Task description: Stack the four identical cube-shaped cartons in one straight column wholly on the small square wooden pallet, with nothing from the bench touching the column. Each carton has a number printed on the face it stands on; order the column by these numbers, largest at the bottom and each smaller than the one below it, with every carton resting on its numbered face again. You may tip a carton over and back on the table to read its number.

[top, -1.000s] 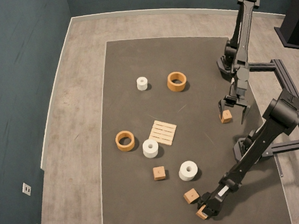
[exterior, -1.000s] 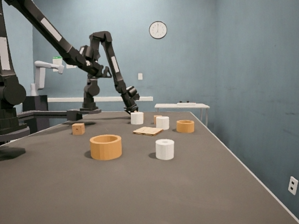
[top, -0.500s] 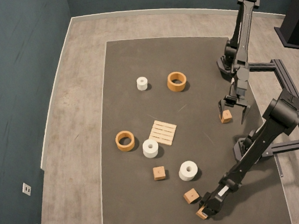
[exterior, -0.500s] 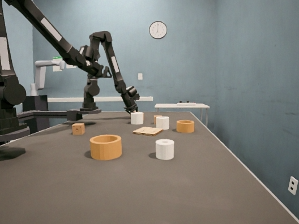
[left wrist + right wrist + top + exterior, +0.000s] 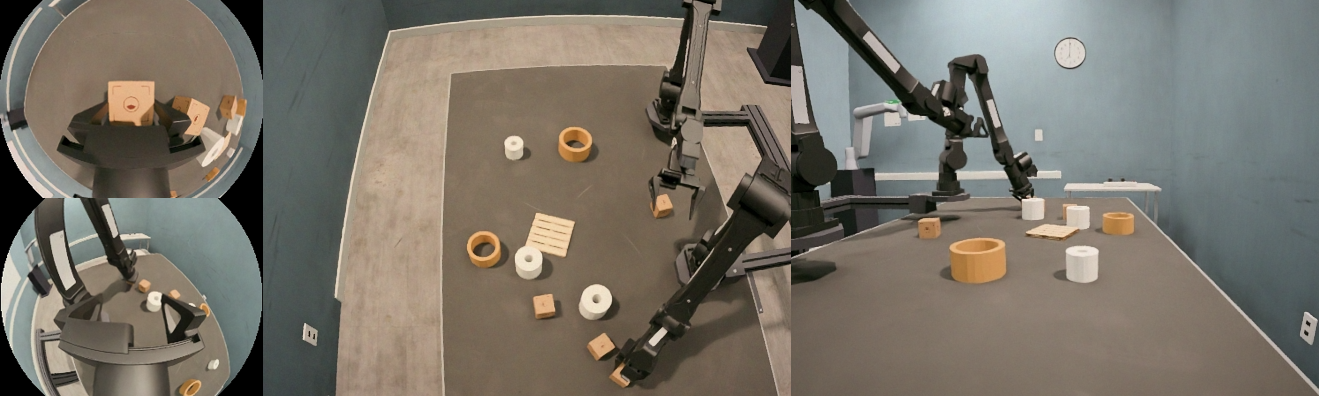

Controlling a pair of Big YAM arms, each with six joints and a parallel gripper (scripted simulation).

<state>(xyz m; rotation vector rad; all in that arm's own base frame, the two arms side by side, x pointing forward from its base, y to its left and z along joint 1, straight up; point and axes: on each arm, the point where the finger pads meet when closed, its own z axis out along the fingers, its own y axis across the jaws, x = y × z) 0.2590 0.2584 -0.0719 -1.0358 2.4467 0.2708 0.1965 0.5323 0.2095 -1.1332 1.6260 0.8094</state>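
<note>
Now: left hand 440 mm to the left of the wooden pallet, 200 mm short of it and 20 mm above it. From my left hand the other things lie so: carton: right at my left hand.
</note>
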